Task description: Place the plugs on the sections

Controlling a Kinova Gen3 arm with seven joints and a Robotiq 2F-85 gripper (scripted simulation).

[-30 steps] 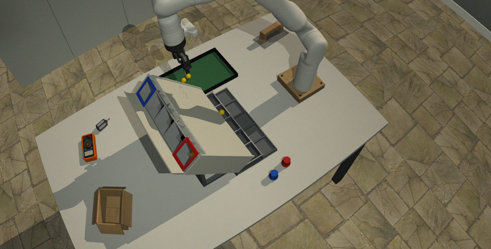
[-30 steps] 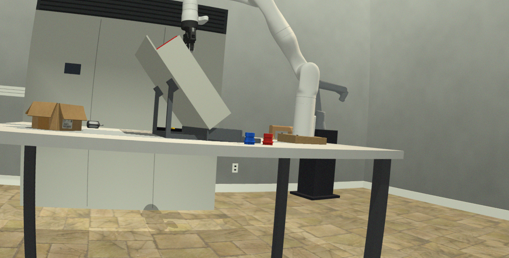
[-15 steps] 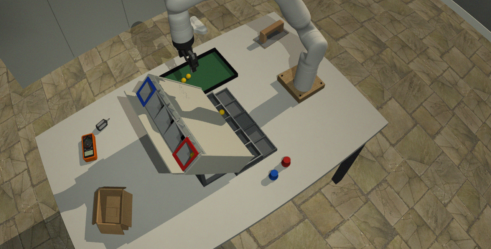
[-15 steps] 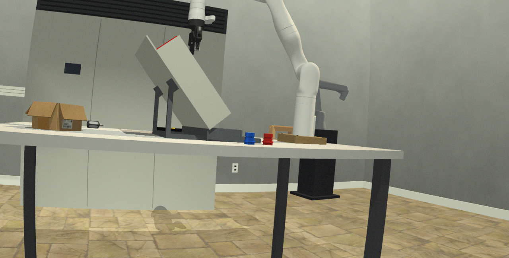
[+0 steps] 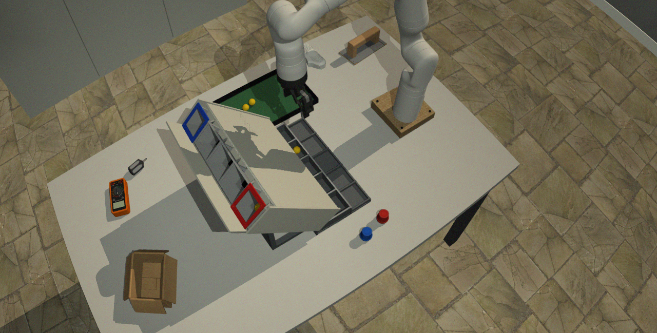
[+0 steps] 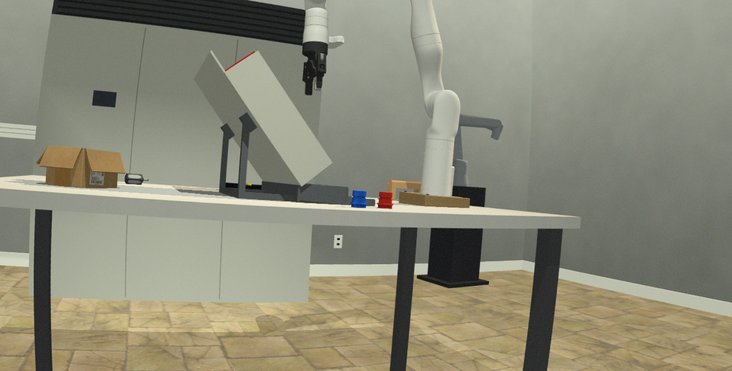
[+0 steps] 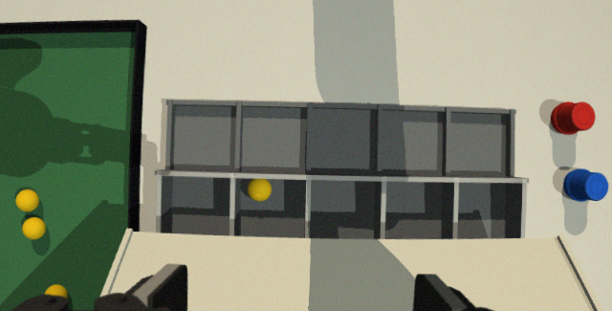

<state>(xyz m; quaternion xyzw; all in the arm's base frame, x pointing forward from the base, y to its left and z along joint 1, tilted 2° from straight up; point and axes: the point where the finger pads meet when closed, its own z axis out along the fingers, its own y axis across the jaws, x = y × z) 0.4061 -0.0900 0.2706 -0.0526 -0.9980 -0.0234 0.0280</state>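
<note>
Right now the green marble tray is 310 mm below my hand, 280 mm to the right of it and 30 mm behind it. Round my hand: dark object: 450 mm ahead, 350 mm to the right, 300 mm below; beige cover: 120 mm ahead, 110 mm below, 30 mm to the left; cardboard box: 620 mm ahead, 270 mm below, 50 mm to the left.
</note>
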